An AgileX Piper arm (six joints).
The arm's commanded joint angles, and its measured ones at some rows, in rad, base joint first. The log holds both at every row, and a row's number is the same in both.
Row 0, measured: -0.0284, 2.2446, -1.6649, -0.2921, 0.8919, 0.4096
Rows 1 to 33, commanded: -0.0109, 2.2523, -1.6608, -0.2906, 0.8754, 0.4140; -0.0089, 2.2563, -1.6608, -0.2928, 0.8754, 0.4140; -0.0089, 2.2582, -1.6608, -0.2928, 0.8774, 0.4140; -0.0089, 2.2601, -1.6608, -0.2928, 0.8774, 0.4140; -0.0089, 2.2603, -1.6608, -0.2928, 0.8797, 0.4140; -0.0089, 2.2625, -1.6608, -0.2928, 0.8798, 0.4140; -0.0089, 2.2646, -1.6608, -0.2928, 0.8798, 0.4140; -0.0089, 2.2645, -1.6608, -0.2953, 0.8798, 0.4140; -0.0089, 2.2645, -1.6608, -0.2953, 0.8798, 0.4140; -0.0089, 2.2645, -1.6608, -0.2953, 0.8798, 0.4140; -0.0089, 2.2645, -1.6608, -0.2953, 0.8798, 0.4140; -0.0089, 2.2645, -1.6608, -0.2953, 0.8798, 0.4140; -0.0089, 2.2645, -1.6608, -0.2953, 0.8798, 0.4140; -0.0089, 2.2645, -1.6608, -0.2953, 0.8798, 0.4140; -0.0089, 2.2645, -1.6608, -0.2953, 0.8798, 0.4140; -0.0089, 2.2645, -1.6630, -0.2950, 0.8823, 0.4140; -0.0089, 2.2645, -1.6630, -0.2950, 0.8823, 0.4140; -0.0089, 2.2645, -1.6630, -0.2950, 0.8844, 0.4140; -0.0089, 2.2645, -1.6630, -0.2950, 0.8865, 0.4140; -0.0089, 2.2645, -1.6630, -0.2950, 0.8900, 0.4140; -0.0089, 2.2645, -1.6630, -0.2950, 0.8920, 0.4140; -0.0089, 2.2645, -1.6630, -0.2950, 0.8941, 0.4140; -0.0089, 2.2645, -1.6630, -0.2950, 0.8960, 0.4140; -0.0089, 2.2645, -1.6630, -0.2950, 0.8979, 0.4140; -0.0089, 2.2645, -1.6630, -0.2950, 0.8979, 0.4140; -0.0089, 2.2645, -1.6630, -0.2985, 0.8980, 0.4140; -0.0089, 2.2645, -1.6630, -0.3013, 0.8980, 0.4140; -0.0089, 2.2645, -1.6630, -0.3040, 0.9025, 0.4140; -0.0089, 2.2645, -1.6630, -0.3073, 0.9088, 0.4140; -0.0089, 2.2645, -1.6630, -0.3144, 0.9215, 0.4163; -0.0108, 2.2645, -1.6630, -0.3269, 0.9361, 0.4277; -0.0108, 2.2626, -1.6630, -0.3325, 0.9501, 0.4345; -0.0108, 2.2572, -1.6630, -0.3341, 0.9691, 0.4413
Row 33, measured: -0.0112, 2.2670, -1.6614, -0.3028, 0.9150, 0.4161
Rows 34 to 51, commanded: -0.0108, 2.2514, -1.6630, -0.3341, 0.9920, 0.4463; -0.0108, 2.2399, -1.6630, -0.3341, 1.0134, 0.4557; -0.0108, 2.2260, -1.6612, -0.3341, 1.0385, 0.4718; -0.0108, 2.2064, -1.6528, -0.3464, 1.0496, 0.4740; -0.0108, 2.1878, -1.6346, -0.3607, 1.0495, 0.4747; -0.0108, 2.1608, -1.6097, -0.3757, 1.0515, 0.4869; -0.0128, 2.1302, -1.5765, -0.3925, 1.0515, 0.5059; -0.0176, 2.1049, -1.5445, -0.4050, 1.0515, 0.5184; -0.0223, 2.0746, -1.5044, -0.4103, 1.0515, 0.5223; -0.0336, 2.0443, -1.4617, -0.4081, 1.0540, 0.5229; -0.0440, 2.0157, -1.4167, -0.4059, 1.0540, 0.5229; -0.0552, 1.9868, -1.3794, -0.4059, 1.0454, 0.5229; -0.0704, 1.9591, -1.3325, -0.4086, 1.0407, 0.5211; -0.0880, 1.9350, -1.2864, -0.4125, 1.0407, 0.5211; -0.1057, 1.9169, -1.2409, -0.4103, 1.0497, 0.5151; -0.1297, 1.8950, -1.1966, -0.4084, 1.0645, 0.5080; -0.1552, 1.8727, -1.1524, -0.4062, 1.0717, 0.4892; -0.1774, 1.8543, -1.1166, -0.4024, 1.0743, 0.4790
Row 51, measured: -0.1040, 1.9274, -1.2470, -0.3995, 1.0476, 0.5146
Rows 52 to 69, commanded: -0.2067, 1.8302, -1.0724, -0.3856, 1.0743, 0.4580; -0.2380, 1.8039, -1.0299, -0.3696, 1.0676, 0.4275; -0.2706, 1.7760, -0.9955, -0.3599, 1.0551, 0.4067; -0.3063, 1.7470, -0.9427, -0.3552, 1.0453, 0.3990; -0.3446, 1.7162, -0.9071, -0.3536, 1.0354, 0.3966; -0.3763, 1.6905, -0.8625, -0.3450, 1.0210, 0.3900; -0.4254, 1.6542, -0.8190, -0.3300, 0.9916, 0.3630; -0.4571, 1.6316, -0.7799, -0.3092, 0.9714, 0.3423; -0.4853, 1.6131, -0.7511, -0.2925, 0.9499, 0.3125; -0.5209, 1.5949, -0.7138, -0.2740, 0.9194, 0.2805; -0.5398, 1.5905, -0.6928, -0.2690, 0.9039, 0.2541; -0.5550, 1.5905, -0.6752, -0.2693, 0.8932, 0.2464; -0.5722, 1.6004, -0.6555, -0.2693, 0.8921, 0.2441; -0.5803, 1.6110, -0.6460, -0.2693, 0.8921, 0.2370; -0.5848, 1.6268, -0.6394, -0.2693, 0.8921, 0.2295; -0.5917, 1.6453, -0.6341, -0.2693, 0.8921, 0.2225; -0.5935, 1.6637, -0.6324, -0.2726, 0.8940, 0.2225; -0.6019, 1.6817, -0.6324, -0.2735, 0.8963, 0.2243
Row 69, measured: -0.5778, 1.6295, -0.6481, -0.2804, 0.9112, 0.2455
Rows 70 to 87, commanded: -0.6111, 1.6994, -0.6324, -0.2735, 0.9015, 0.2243; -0.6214, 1.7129, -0.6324, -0.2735, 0.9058, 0.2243; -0.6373, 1.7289, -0.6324, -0.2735, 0.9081, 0.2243; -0.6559, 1.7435, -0.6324, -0.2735, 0.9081, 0.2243; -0.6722, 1.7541, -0.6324, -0.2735, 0.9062, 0.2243; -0.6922, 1.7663, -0.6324, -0.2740, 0.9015, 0.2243; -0.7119, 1.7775, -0.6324, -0.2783, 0.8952, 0.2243; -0.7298, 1.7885, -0.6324, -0.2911, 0.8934, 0.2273; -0.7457, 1.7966, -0.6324, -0.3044, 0.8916, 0.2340; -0.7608, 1.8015, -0.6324, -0.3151, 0.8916, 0.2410; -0.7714, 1.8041, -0.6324, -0.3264, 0.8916, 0.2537; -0.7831, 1.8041, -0.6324, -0.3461, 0.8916, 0.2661; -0.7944, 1.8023, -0.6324, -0.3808, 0.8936, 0.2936; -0.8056, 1.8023, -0.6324, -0.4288, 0.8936, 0.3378; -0.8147, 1.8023, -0.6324, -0.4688, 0.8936, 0.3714; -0.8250, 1.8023, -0.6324, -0.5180, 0.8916, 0.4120; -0.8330, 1.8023, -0.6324, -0.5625, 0.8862, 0.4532; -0.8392, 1.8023, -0.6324, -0.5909, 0.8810, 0.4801
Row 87, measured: -0.8074, 1.7911, -0.6393, -0.4406, 0.9581, 0.3535
